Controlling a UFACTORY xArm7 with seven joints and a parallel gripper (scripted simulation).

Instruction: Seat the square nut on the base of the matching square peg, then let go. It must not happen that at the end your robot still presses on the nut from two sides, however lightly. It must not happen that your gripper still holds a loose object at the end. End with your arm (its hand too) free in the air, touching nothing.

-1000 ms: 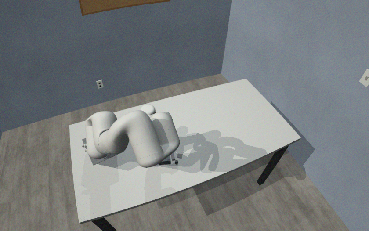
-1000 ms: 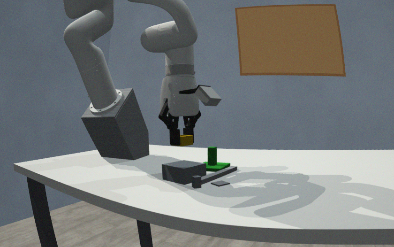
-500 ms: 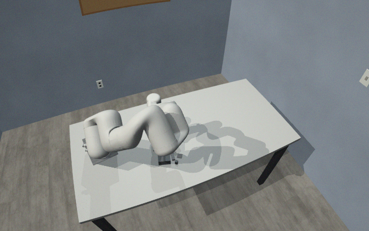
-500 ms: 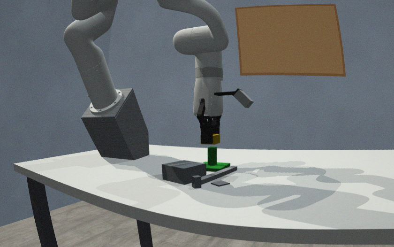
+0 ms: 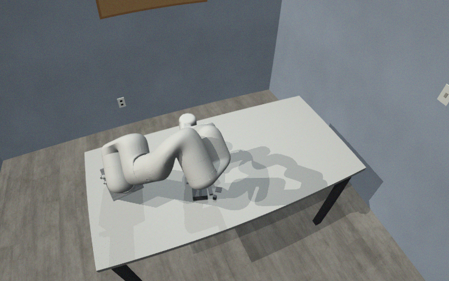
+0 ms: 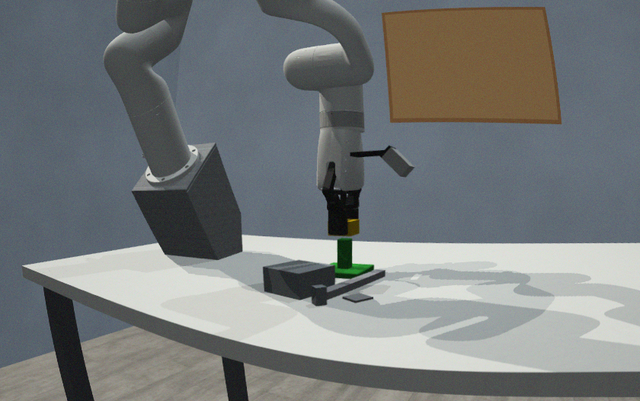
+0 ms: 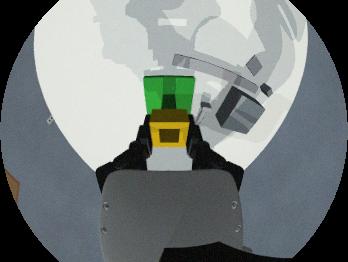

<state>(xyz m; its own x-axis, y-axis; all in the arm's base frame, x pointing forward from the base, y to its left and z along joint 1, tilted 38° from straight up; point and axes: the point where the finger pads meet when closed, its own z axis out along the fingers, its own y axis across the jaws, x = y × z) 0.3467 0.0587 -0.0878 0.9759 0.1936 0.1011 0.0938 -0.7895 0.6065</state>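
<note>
Now: hand 6 cm short of the long bar, 8 cm to the left of it and 8 cm above it. Round my hand: small cube 6 cm ahead, 19 cm to the right, 8 cm below; flat tile 10 cm ahead, 14 cm to the right, 9 cm below; grey block 14 cm to the right, 7 cm below.
</note>
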